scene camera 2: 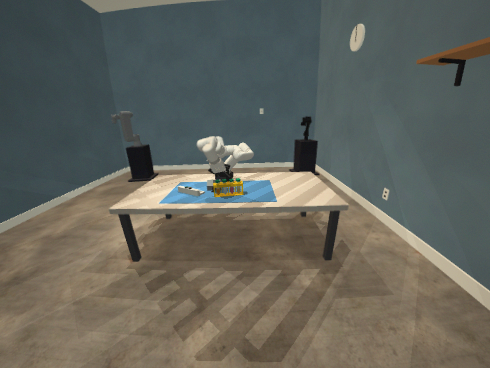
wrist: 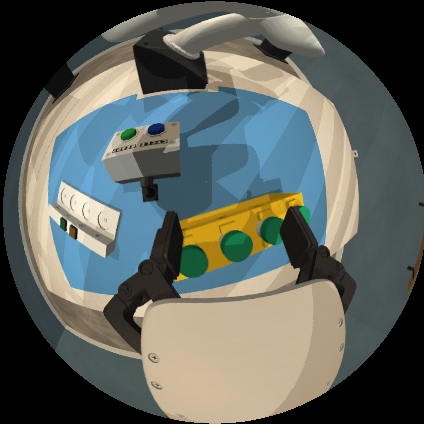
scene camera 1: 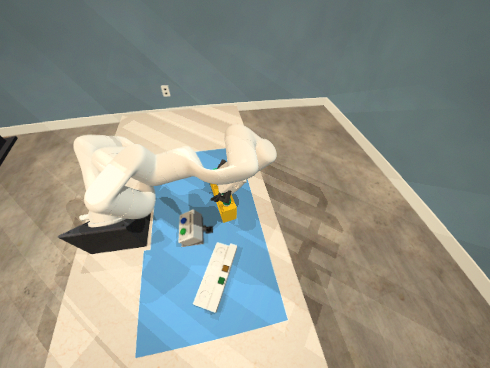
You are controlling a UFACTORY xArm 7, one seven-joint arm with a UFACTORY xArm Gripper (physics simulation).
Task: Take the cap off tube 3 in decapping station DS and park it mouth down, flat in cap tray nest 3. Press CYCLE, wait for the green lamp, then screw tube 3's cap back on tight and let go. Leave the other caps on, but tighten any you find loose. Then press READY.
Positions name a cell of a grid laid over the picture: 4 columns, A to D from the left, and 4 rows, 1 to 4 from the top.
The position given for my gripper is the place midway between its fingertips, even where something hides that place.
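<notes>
There is my gripper (wrist: C3), and I can see it together with a blue mat (wrist: C2). A grey button box (wrist: B2) is here as well.
</notes>
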